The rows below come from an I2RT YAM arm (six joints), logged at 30 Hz.
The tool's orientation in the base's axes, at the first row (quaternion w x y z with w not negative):
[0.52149, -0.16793, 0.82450, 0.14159]
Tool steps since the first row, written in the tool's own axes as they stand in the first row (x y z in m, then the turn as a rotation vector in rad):
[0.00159, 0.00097, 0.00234, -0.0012, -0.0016, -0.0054]
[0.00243, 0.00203, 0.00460, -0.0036, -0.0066, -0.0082]
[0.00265, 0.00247, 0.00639, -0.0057, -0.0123, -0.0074]
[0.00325, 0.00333, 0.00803, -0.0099, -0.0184, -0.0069]
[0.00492, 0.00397, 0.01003, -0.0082, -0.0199, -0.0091]
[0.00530, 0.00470, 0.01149, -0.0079, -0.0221, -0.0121]
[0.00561, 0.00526, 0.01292, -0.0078, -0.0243, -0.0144]
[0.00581, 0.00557, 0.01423, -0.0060, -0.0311, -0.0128]
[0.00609, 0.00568, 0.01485, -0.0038, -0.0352, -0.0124]
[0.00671, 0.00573, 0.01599, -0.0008, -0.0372, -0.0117]
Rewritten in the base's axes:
[0.00085, 0.00163, -0.00236, -0.0032, -0.0035, 0.0032]
[0.00190, 0.00340, -0.00400, -0.0024, -0.0088, 0.0063]
[0.00308, 0.00450, -0.00492, 0.0015, -0.0134, 0.0075]
[0.00381, 0.00587, -0.00610, 0.0062, -0.0182, 0.0108]
[0.00450, 0.00705, -0.00841, 0.0043, -0.0206, 0.0101]
[0.00522, 0.00826, -0.00932, 0.0027, -0.0239, 0.0109]
[0.00602, 0.00931, -0.01016, 0.0017, -0.0268, 0.0117]
[0.00687, 0.01010, -0.01087, 0.0052, -0.0326, 0.0090]
[0.00722, 0.01041, -0.01137, 0.0064, -0.0364, 0.0066]
[0.00788, 0.01084, -0.01241, 0.0066, -0.0383, 0.0034]

